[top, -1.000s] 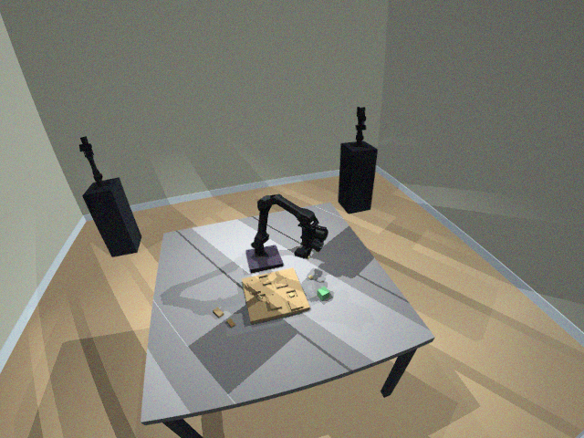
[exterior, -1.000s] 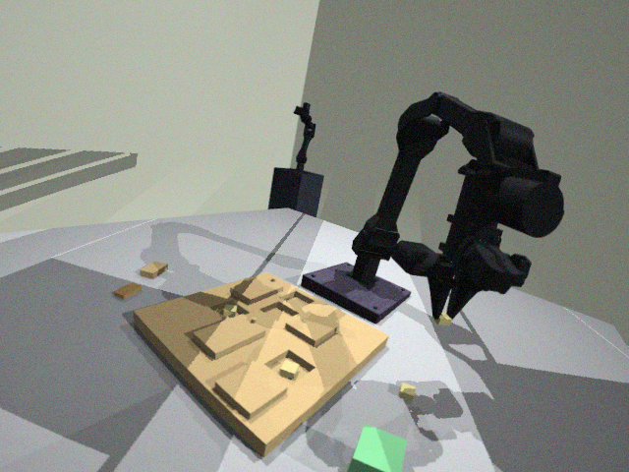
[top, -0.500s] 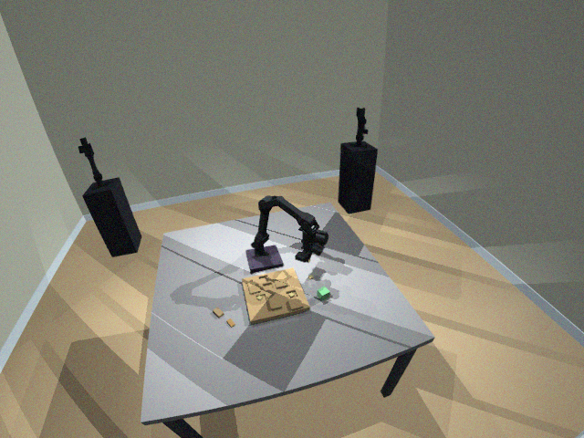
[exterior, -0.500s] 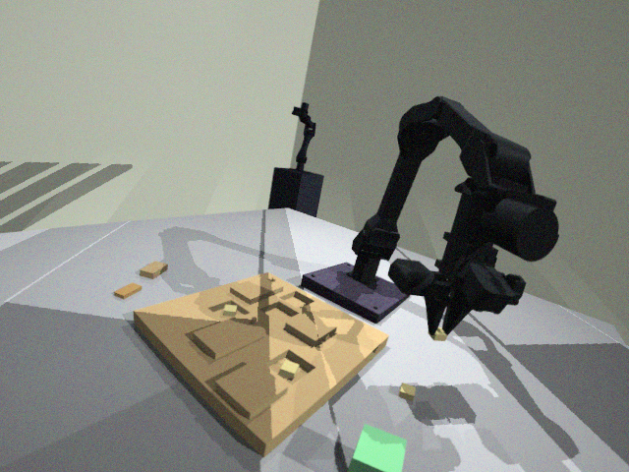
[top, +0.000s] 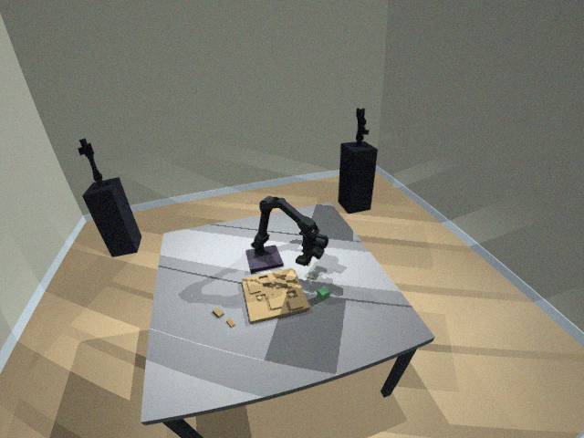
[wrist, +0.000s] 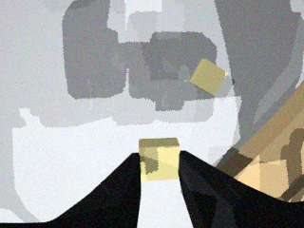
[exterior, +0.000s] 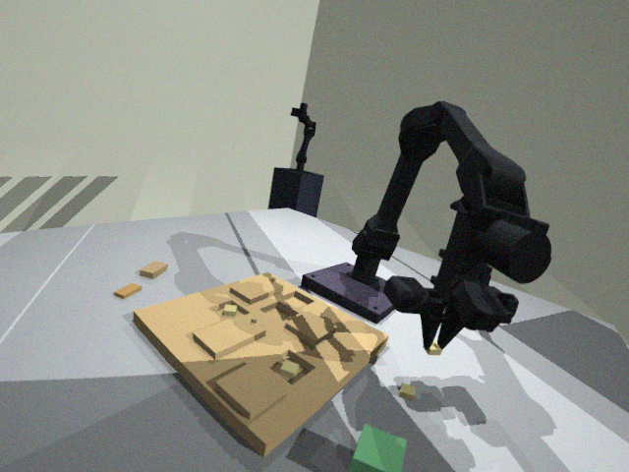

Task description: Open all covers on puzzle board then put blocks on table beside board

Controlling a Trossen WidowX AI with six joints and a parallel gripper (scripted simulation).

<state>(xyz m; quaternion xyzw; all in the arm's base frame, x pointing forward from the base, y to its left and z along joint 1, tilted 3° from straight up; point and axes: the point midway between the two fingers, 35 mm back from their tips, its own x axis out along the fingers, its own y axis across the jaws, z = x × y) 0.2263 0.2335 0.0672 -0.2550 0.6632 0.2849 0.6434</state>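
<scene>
My gripper tip is 20 cm short of the green cube, 3 cm above it and 1 cm to the right of it.
</scene>
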